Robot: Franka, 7 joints.
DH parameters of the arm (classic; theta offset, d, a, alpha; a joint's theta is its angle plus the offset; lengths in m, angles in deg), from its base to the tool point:
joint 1: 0 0.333 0 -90
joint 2: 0 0 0 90
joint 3: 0 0.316 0.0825 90
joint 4: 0 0 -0.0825 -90
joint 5: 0 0.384 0 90
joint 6: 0 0 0.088 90
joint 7: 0 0.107 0 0
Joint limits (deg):
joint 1: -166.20..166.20
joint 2: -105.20..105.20
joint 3: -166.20..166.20
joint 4: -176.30..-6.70
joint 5: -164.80..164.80
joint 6: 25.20..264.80
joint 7: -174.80..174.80
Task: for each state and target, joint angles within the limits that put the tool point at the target. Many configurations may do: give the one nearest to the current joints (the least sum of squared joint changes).
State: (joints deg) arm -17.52 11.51 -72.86 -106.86 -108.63 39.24 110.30
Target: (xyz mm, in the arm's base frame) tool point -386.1 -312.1 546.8
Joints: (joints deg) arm -31.61 -6.64 -90.69 -119.65 -104.91 48.26 110.30
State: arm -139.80 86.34 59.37 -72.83 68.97 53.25 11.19
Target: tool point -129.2 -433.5 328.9
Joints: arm -166.20 67.04 62.52 -109.91 51.14 25.20 11.19
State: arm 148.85 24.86 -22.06 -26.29 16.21 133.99 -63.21
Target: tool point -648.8 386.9 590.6
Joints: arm 157.84 34.90 -15.59 -53.89 15.78 116.04 -63.21
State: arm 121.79 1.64 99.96 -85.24 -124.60 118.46 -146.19
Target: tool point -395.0 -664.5 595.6
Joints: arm 94.34 -49.70 118.38 -61.89 -129.10 125.85 -146.19
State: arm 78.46 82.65 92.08 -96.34 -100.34 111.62 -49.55
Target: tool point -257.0 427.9 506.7
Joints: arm 39.06 93.09 118.26 -130.13 -92.72 106.32 -49.55
